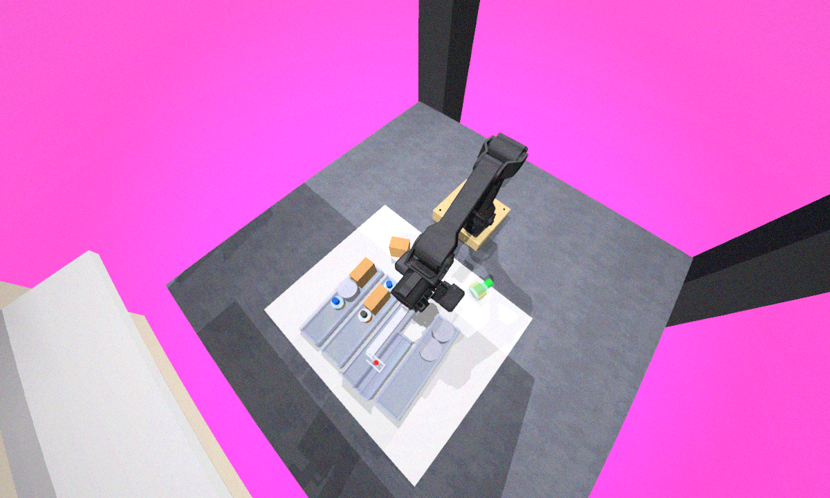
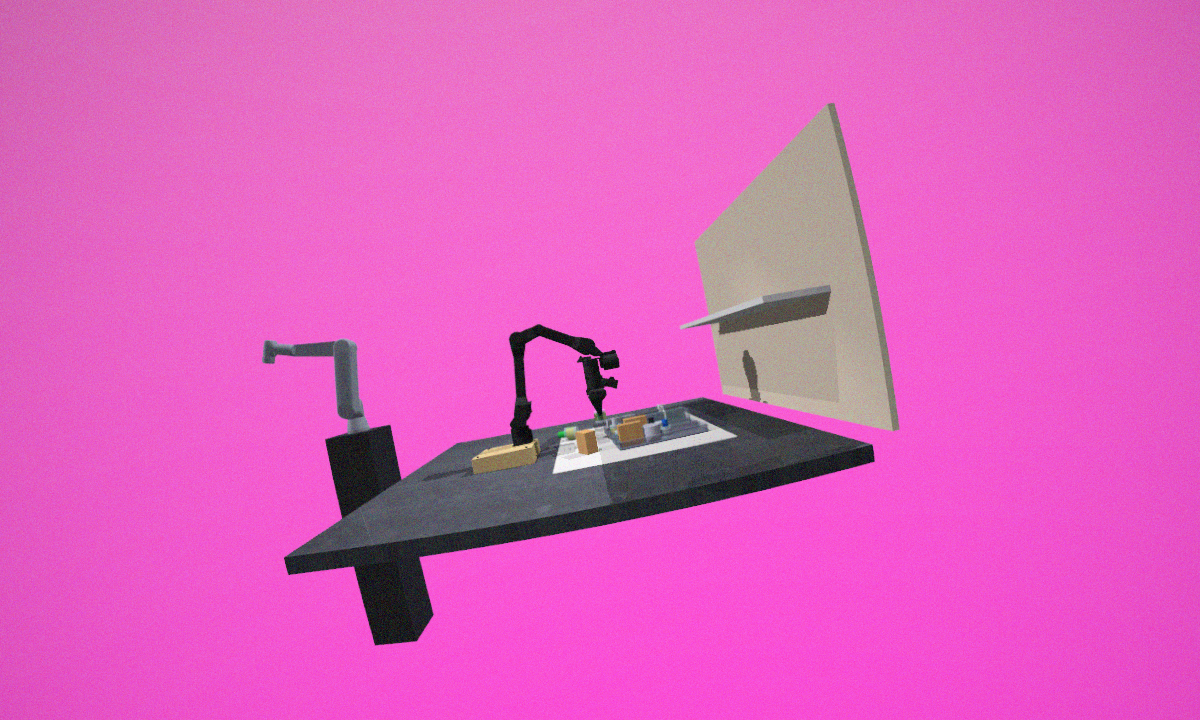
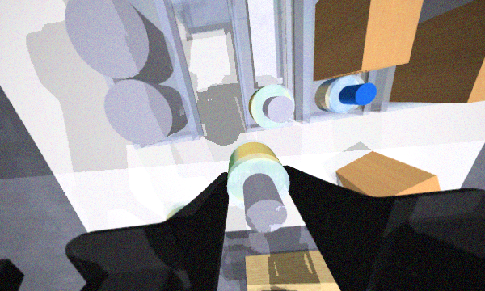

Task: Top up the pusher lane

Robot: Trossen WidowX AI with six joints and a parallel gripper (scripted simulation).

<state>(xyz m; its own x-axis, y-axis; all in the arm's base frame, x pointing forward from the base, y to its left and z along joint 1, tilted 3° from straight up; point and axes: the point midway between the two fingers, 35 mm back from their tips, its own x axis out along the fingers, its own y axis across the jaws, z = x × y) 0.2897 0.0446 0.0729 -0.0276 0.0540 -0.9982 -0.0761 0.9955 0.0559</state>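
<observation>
The sprung lane is 20 cm ahead of my gripper tip, 2 cm to the left of it and 7 cm below it. Round my gripper tip: red mark 23 cm ahead, 4 cm to the left, 2 cm below.
</observation>
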